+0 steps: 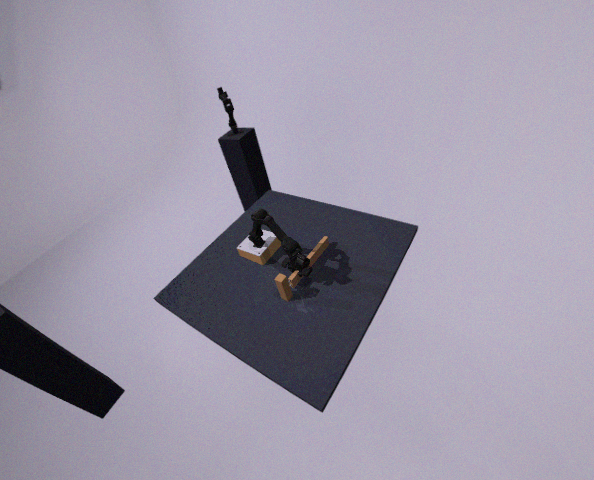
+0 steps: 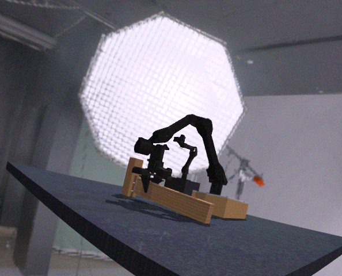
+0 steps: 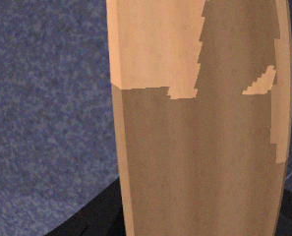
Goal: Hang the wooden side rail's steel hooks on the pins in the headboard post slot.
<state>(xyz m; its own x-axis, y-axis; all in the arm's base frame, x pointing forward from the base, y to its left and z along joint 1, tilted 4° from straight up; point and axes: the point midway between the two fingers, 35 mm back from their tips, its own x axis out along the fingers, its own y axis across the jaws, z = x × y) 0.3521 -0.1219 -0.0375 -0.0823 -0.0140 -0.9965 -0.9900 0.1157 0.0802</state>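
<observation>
The wooden headboard post lies 2 cm behind my gripper tip, 13 cm to the right of it and 4 cm above it.
</observation>
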